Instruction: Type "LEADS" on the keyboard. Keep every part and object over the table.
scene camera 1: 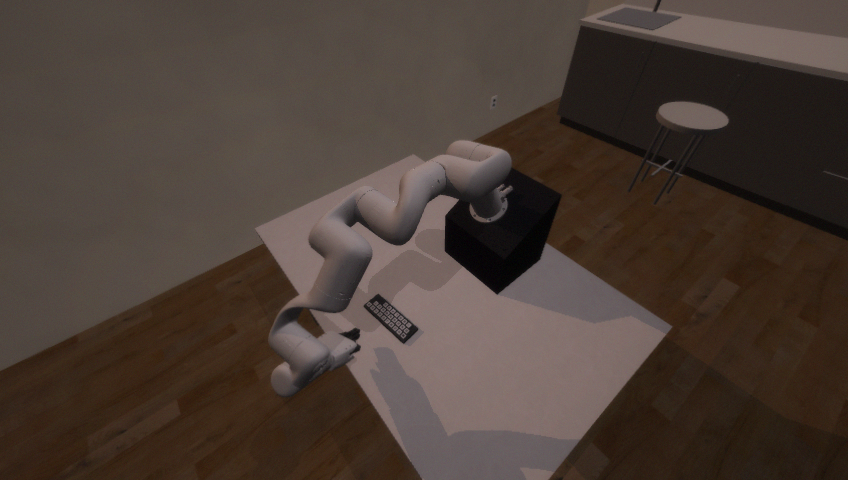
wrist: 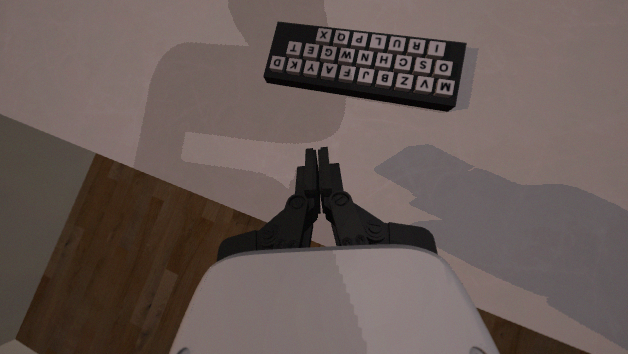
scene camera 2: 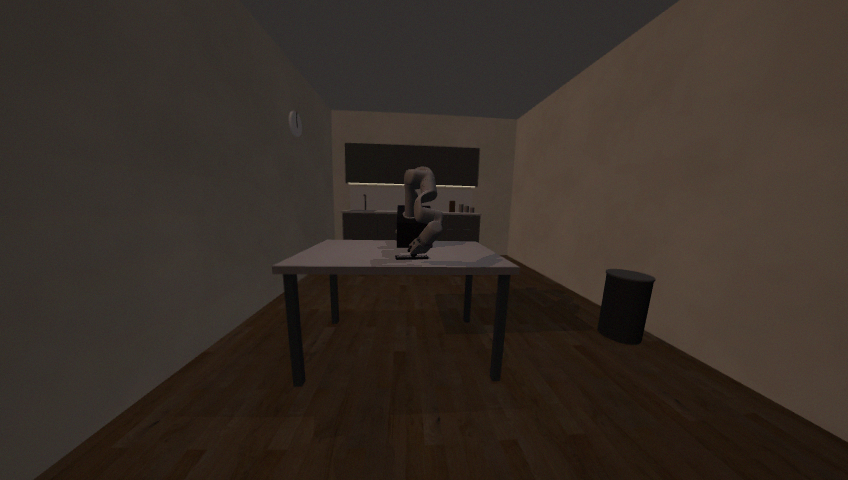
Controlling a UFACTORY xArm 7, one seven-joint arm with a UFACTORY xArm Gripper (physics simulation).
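Frame: origin at the arm's base, x ahead, y left, z up, level; millimetres.
Where they show: gripper, fingertip midpoint: (scene camera 1: 357, 332) (wrist: 318, 161) (scene camera 2: 412, 255); arm's base, origin of the base link: (scene camera 1: 488, 206) (scene camera 2: 410, 215).
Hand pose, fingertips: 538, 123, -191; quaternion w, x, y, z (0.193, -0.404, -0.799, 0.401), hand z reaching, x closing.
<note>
Things, the pixels of their top centre, and the offset from my fingertips, as dx, dy, dz.
- black keyboard, middle of its top: (wrist: 360, 56) (scene camera 1: 389, 315) (scene camera 2: 411, 255) -115, -26, -30
- L key, middle of its top: (wrist: 378, 41) -138, -19, -30
- E key, middle of its top: (wrist: 311, 50) -98, -74, -30
- S key, middle of its top: (wrist: 423, 65) -136, +30, -30
- D key, middle of its top: (wrist: 277, 62) -70, -99, -30
The black keyboard (scene camera 1: 391, 318) (scene camera 2: 411, 257) (wrist: 365, 59) lies flat on the table (scene camera 1: 535, 368) (scene camera 2: 357, 269) (wrist: 525, 145), with white keys whose letters read upside down in the wrist view. There the L key (wrist: 378, 41) is in the far row, the E key (wrist: 311, 50) and the S key (wrist: 423, 65) are in the middle row, and the A key (wrist: 329, 71) and the D key (wrist: 276, 64) are in the near row, D at its left end. My gripper (scene camera 1: 358, 340) (scene camera 2: 410, 248) (wrist: 318, 161) is shut and empty, raised beside the keyboard's near long side, apart from it.
A black block (scene camera 1: 496, 249) carries the arm's base on the table. The table edge runs beneath the wrist and gripper body, with wooden floor (wrist: 125, 240) beyond. A stool (scene camera 1: 692, 116), a kitchen counter (scene camera 1: 743, 47) and a dark bin (scene camera 2: 626, 306) stand away from the table.
</note>
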